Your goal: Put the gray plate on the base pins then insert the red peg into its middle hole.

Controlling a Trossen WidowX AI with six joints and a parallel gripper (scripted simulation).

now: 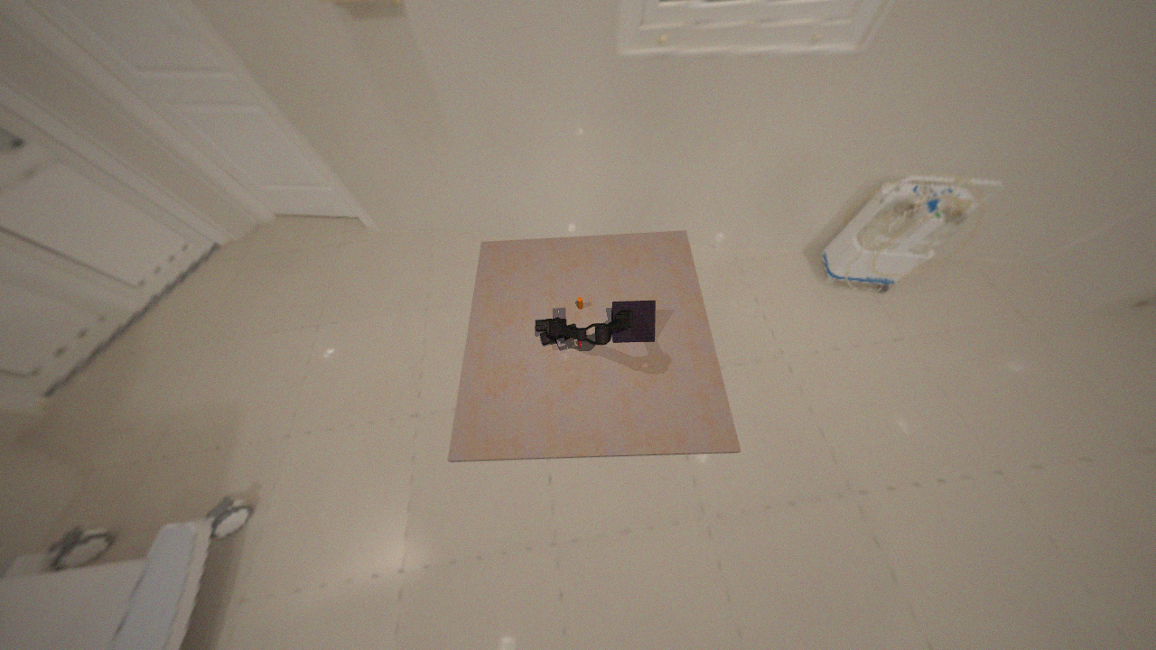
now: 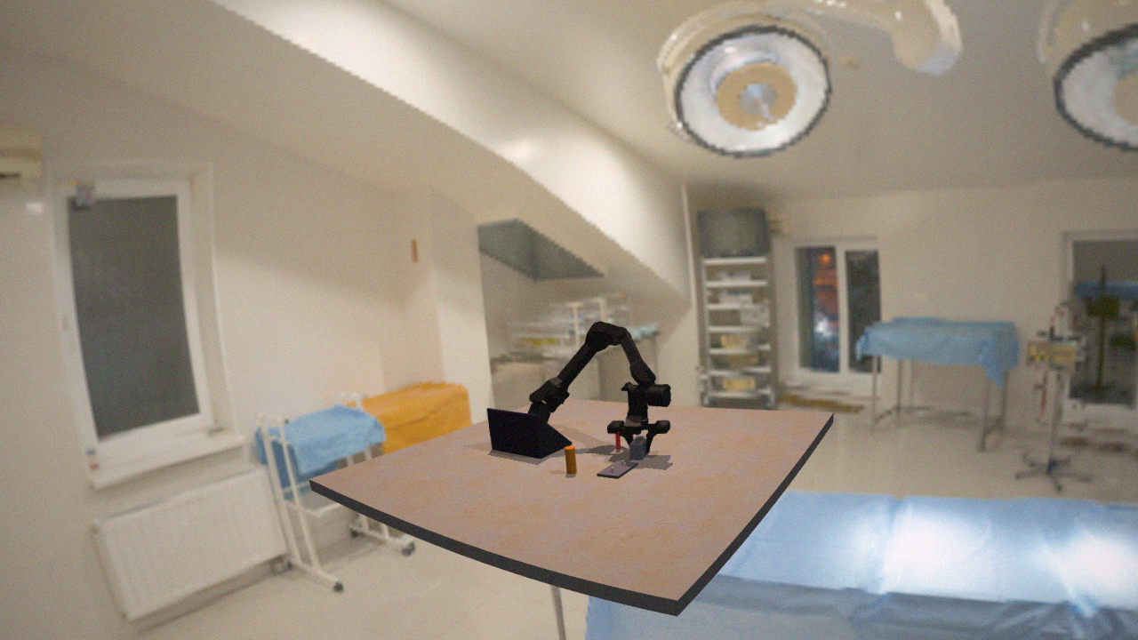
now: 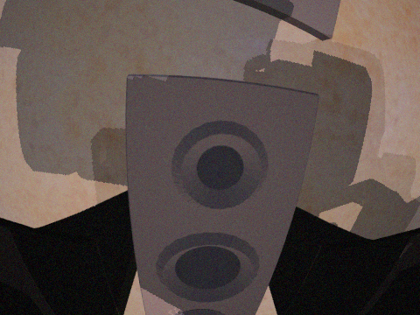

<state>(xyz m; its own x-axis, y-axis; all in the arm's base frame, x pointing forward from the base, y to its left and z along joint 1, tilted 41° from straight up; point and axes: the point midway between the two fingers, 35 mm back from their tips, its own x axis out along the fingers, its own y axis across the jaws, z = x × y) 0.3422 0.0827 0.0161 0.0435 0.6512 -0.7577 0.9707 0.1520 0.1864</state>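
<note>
Right now the gray base is 140 mm to the right of my gripper tip and 10 mm ahead of it. The rest, counted from my gripper tip: orange peg 210 mm to the right, 110 mm behind, 30 mm above; then red peg 100 mm behind, 40 mm to the left, 30 mm above; then gray plate 30 mm above.
</note>
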